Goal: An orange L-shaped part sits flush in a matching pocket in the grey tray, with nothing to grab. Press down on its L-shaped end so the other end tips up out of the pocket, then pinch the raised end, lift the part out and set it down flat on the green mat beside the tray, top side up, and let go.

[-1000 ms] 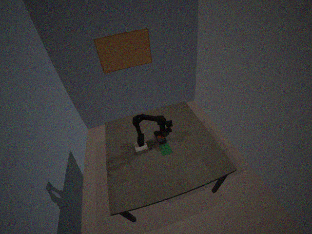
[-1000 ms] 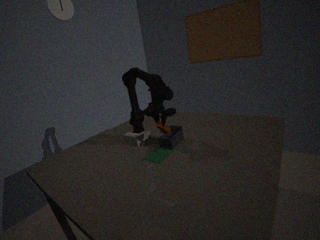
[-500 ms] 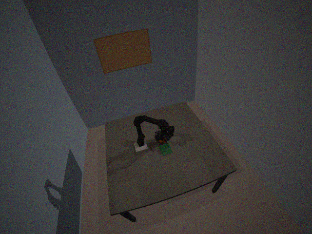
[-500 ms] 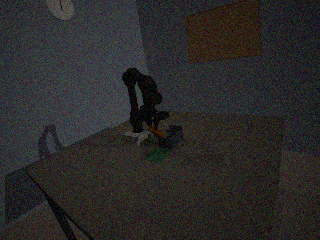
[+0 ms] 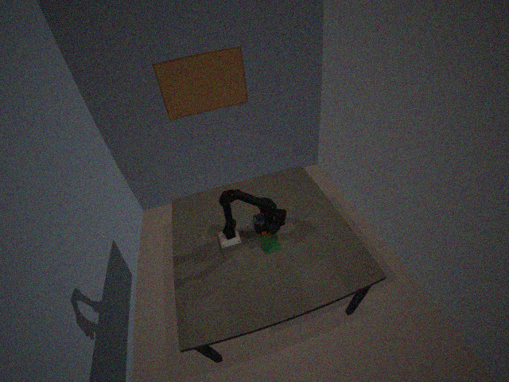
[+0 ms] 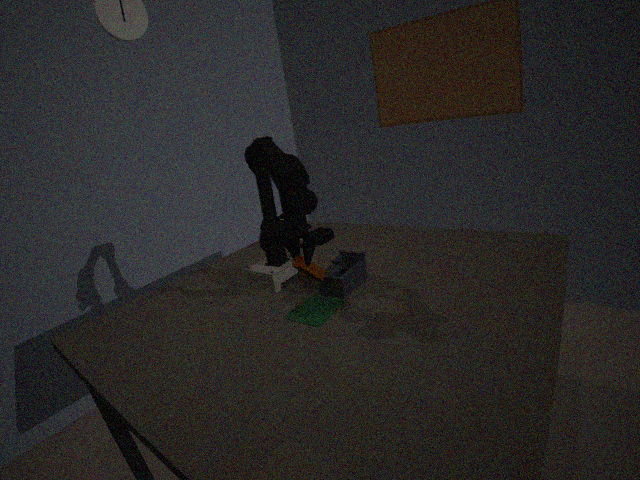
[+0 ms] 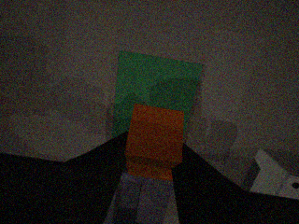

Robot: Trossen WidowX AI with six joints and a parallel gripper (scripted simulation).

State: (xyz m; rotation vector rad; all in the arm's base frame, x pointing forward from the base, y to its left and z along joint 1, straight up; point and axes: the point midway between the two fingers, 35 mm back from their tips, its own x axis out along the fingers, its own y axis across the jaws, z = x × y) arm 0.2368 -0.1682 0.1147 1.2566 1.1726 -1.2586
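The green mat lies 2 cm to the left of my gripper tip and 16 cm below it. The rest, counted from my gripper tip: orange L-shaped part (1 cm behind, 3 cm to the left, 3 cm below).
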